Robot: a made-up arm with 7 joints.
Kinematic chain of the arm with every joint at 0, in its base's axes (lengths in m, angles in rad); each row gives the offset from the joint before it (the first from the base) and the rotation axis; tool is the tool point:
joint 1: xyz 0 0.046 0 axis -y
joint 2: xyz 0 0.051 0 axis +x
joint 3: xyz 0 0 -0.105 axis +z
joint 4: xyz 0 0 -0.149 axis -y
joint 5: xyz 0 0 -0.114 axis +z
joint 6: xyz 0 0 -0.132 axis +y
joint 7: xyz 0 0 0 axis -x
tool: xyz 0 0 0
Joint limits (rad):
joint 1: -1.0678..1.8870
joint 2: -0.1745..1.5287
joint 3: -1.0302..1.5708
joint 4: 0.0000..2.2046
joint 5: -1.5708..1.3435
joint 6: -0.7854..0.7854
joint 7: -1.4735..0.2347
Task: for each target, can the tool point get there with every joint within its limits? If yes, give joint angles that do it. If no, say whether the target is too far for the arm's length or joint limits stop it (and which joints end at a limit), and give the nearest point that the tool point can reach.
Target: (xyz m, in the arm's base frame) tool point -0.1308 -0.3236 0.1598
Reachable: no: joint limits stop it (at a limit: joint 1, joint 2, joint 3) | nearest point 0.0622 -0.1089 0.1372 | short by 0.290 m
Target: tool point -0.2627 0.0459 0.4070
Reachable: no: joint limits stop it (at a limit: joint 1, joint 2) | nearest point -0.1066 0.2203 0.1761 | short by 0.329 m
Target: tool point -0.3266 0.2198 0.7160
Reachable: no: too far | nearest point -0.0935 0.3105 0.2227 | short by 0.553 m
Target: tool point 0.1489 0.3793 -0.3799
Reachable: yes | joints 0.2379 0.6614 -0.4340 0.2497 0.5947 0.2977 -1.1260
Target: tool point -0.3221 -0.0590 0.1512
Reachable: no: joint limits stop it (at a limit: joint 1, joint 2, joint 4) | nearest point -0.1738 0.2112 0.0881 | short by 0.315 m
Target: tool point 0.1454 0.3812 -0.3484
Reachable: yes | joints 0.2084 0.3607 1.0914 0.6667 0.8113 0.0942 -0.2358
